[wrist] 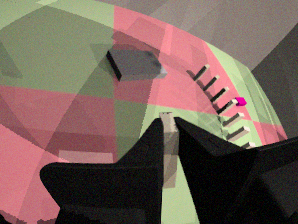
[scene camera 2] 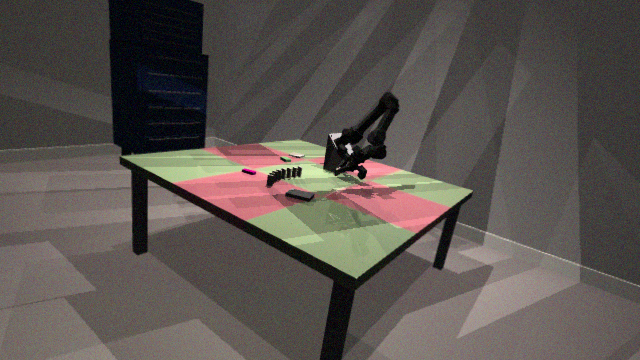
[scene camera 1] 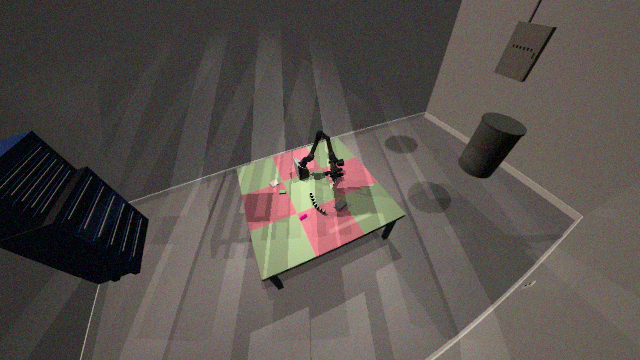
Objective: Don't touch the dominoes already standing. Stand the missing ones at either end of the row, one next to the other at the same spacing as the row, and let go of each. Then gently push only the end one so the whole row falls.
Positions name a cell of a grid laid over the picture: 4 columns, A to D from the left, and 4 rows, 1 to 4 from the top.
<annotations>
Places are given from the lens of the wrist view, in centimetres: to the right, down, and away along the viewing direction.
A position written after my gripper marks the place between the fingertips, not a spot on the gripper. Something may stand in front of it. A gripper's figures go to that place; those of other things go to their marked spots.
my gripper (wrist: C3): 1, 1, 10
pale domino (wrist: C3): 1, 1, 8
</annotations>
